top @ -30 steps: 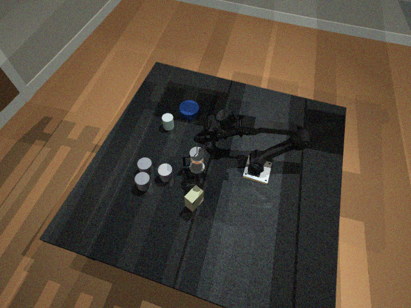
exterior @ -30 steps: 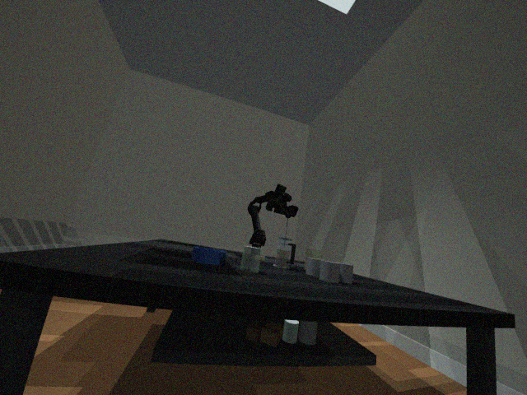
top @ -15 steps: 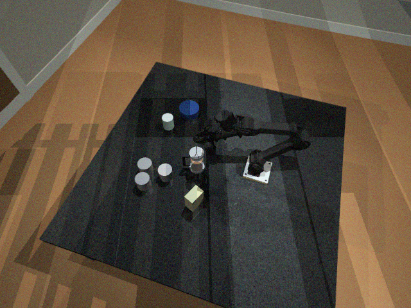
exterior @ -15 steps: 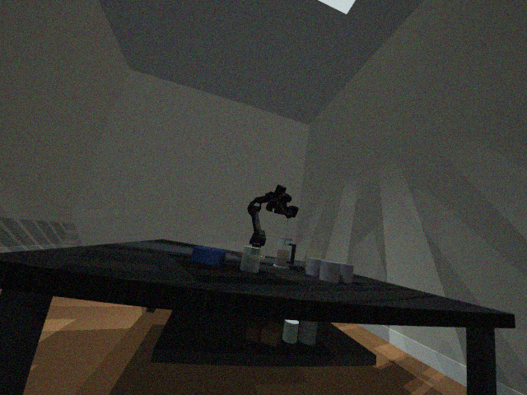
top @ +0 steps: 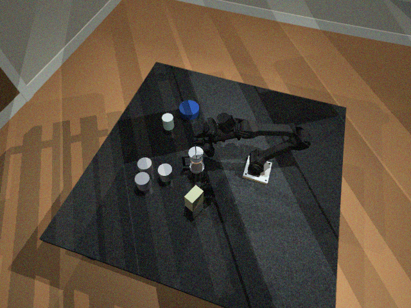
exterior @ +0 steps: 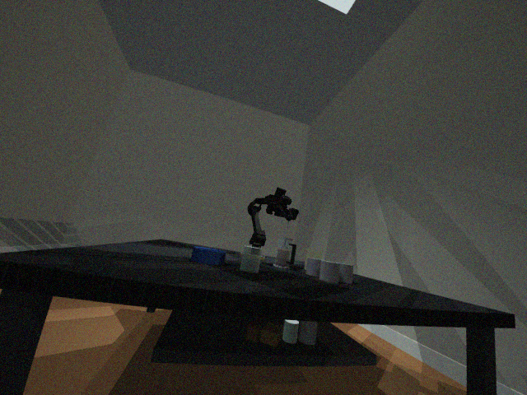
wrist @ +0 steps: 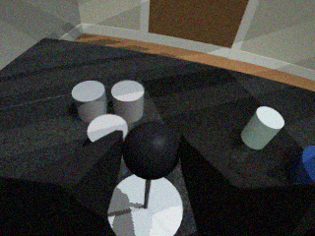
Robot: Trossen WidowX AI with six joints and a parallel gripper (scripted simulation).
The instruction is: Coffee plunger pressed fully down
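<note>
Right now the coffee press is 10 mm ahead of my gripper tip and 130 mm below it. From my gripper tip the other things lie so: blue disc 160 mm ahead, 360 mm to the right, 220 mm below.
</note>
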